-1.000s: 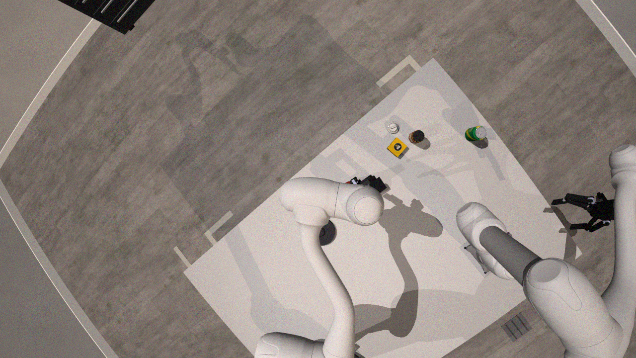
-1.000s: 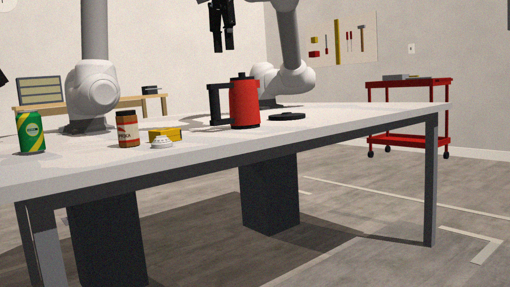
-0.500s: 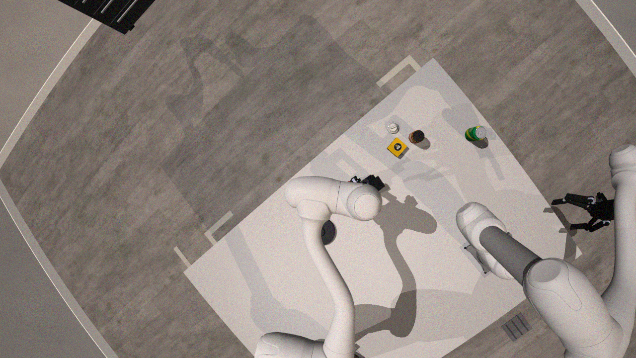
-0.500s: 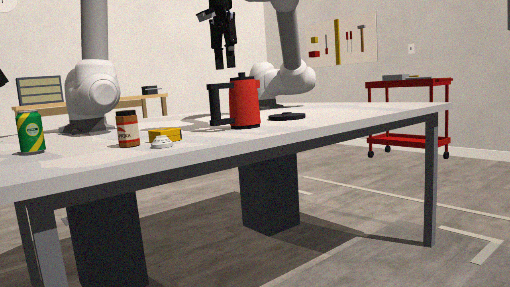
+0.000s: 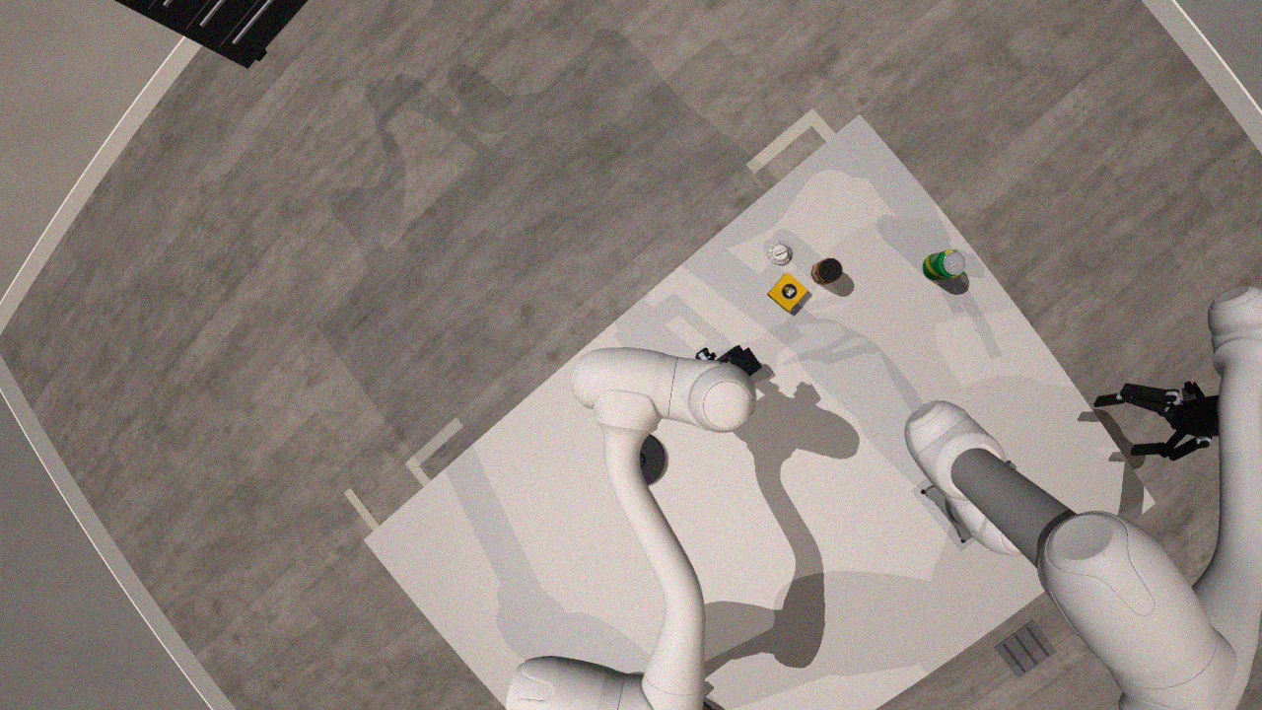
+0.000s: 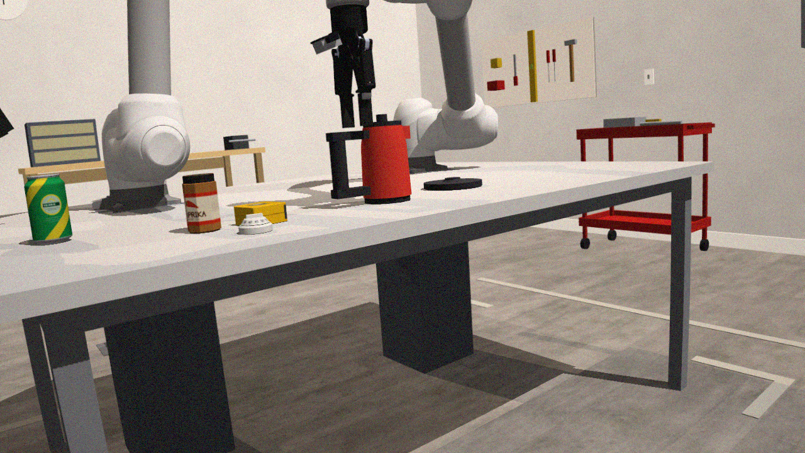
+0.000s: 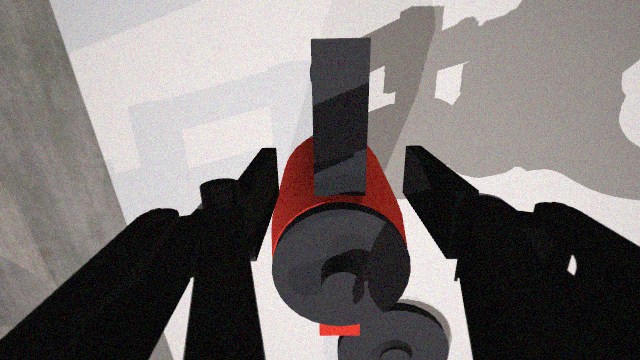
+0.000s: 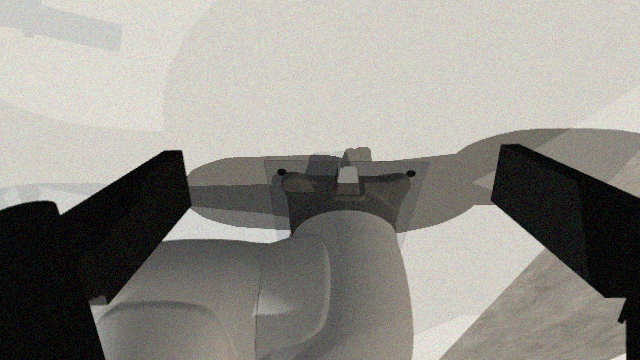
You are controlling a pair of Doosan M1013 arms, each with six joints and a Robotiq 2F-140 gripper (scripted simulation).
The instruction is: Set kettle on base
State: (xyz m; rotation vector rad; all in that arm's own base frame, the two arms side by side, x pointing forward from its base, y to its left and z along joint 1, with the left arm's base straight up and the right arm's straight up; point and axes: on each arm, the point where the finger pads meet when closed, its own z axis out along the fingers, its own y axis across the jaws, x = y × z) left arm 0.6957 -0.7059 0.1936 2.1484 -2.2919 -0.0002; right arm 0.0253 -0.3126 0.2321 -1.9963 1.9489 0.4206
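Right now the red kettle is 10 cm below my left hand and 3 cm to the left of it. Also, from my left hand: round black base 32 cm to the left, 18 cm below, 6 cm behind; yellow box 25 cm to the right, 18 cm below, 3 cm ahead; white dial timer 30 cm to the right, 18 cm below, 12 cm ahead.
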